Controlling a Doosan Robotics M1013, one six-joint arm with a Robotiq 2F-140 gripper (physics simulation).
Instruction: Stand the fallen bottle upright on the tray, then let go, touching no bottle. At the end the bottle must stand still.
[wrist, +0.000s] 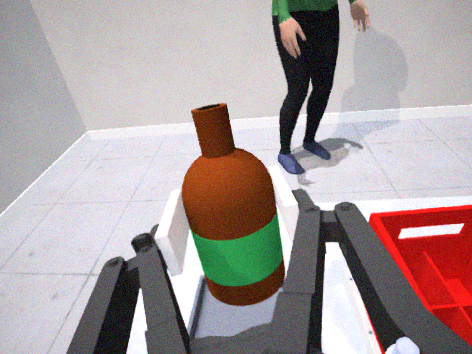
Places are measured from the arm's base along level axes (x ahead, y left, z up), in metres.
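Pixels of known places: gripper, fingertip midpoint: (228, 193).
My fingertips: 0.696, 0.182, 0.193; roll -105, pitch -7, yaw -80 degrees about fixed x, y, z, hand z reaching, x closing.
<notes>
Behind a point stands the place of what it marks, as x, y, z.
A brown bottle (231, 200) {0.660, 0.173, 0.217} with a green label is between the white finger pads of my gripper (228, 193) {0.696, 0.182, 0.193}, which is shut on it. The bottle's neck points up and leans slightly left in the wrist view. The grey tray (225, 325) {0.723, 0.225, -0.101} shows below and behind the bottle's base. Whether the base touches the tray cannot be told from this view.
A red crate (400, 260) {0.717, 0.004, 0.069} with dividers stands at the right on the white table (337, 275) {0.816, 0.031, -0.107}. A pale rounded object (403, 346) shows at the bottom right edge. A person (311, 75) in a green top and black trousers stands on the floor beyond the table.
</notes>
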